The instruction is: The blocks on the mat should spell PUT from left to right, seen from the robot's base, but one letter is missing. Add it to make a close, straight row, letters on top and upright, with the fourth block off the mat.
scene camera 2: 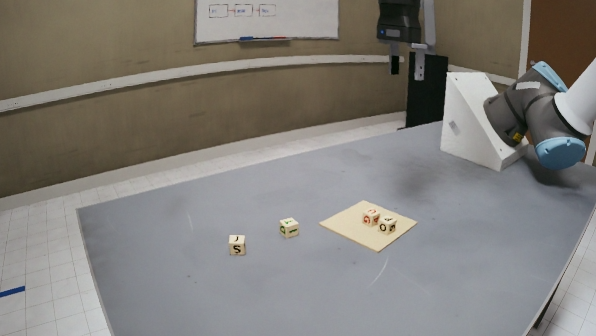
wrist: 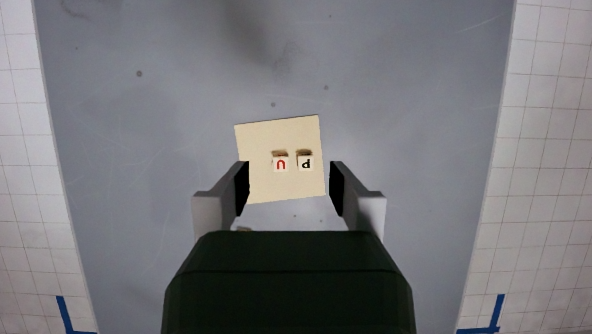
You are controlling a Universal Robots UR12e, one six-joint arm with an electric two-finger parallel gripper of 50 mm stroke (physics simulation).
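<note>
The tan mat (scene camera 2: 345,225) (wrist: 280,135) carries two cream blocks, one with a red U on top (scene camera 2: 370,217) (wrist: 280,163) and one with a black P on top (scene camera 2: 387,225) (wrist: 305,162). They stand side by side with a narrow gap; both letters look upside down in the wrist view. Off the mat stand a block with a green T on top (scene camera 2: 289,227) and, farther left, a block with a J on top and S on its side (scene camera 2: 237,245). My gripper (scene camera 2: 407,67) (wrist: 289,178) is open and empty, high above the table.
The grey table (scene camera 2: 210,295) (wrist: 425,150) bears the mat and blocks. The white wedge-shaped base mount (scene camera 2: 467,120) stands at its back right. In the wrist view the edge of a block (wrist: 244,229) shows below the mat, mostly hidden by the gripper body.
</note>
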